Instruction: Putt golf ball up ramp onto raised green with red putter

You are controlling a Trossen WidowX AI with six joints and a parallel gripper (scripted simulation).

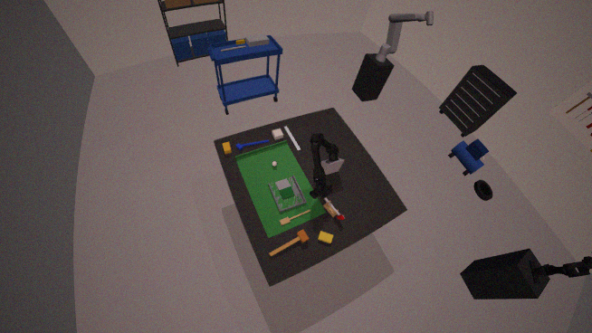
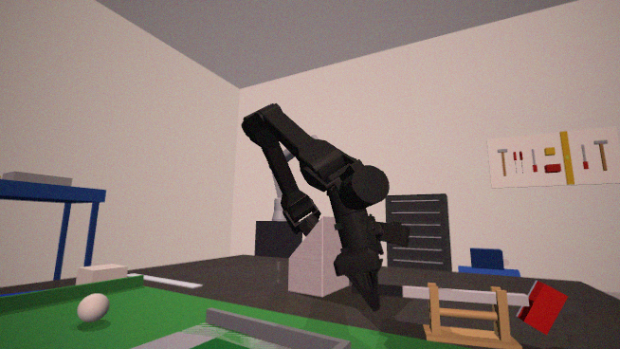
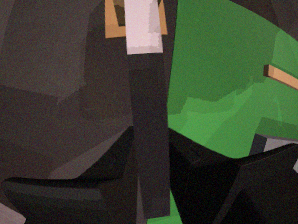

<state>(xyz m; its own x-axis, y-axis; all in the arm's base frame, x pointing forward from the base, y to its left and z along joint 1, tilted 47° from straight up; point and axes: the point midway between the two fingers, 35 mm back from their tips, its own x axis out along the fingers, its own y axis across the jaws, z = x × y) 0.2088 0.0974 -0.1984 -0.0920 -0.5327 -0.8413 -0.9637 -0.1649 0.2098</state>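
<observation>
Now: gripper tip 3 cm past the red putter, 11 cm to the right of it and 3 cm below it. Round my gripper tip: wooden stand (4 cm behind, 13 cm to the left); then yellow block (10 cm ahead, 31 cm to the left, 2 cm below); then green mat (27 cm ahead, 21 cm to the right, 3 cm below).
</observation>
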